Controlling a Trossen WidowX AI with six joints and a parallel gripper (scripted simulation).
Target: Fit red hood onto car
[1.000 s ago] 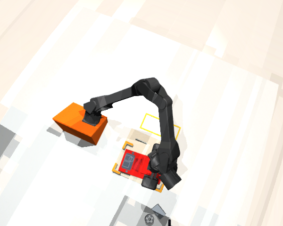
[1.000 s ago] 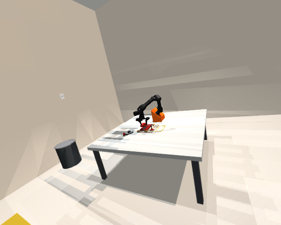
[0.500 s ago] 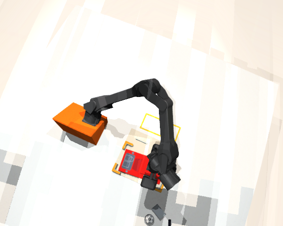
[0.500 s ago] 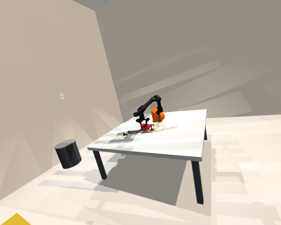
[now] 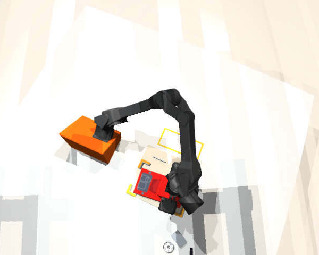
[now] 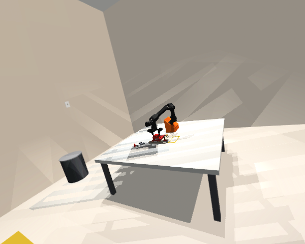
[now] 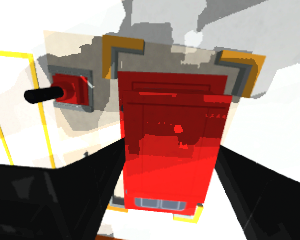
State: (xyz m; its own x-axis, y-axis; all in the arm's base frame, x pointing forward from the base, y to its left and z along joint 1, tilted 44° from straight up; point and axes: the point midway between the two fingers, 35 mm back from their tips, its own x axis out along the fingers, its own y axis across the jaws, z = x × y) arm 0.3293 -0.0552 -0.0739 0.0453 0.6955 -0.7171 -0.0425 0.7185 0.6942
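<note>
The grey engine block lies 10 mm to the left of my gripper tip and 30 mm below it. The rest, counted from my gripper tip: red hood (10 mm above).
</note>
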